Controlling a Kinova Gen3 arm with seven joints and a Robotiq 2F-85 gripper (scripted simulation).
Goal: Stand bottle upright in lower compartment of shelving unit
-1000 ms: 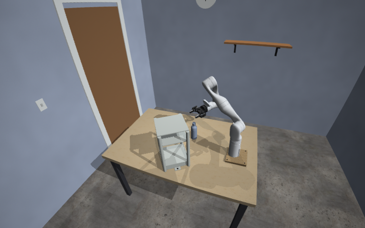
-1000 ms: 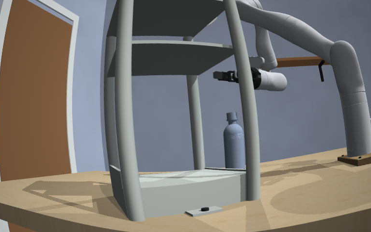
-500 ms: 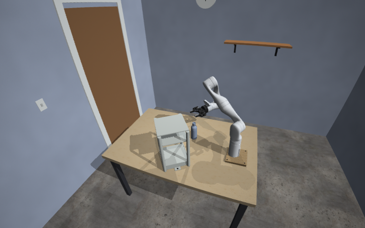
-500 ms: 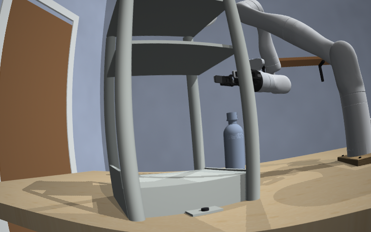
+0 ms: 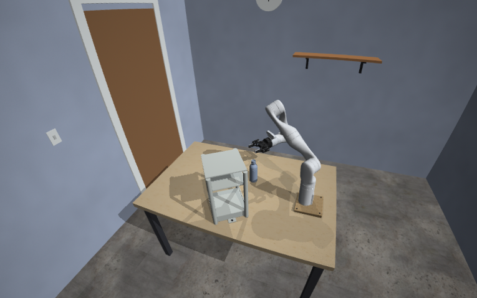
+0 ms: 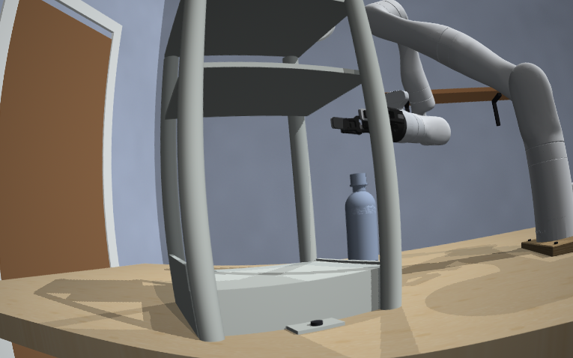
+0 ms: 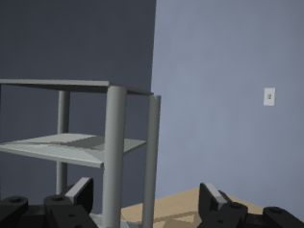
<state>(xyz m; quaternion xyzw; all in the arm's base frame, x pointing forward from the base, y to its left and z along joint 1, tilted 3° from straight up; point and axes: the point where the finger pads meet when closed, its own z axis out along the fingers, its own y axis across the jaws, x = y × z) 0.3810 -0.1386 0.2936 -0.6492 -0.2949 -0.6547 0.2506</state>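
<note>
Now: the blue-grey bottle 17 cm below my hand. From my hand the other things lie so: grey shelving unit: 11 cm ahead, 29 cm to the left, 10 cm below.
</note>
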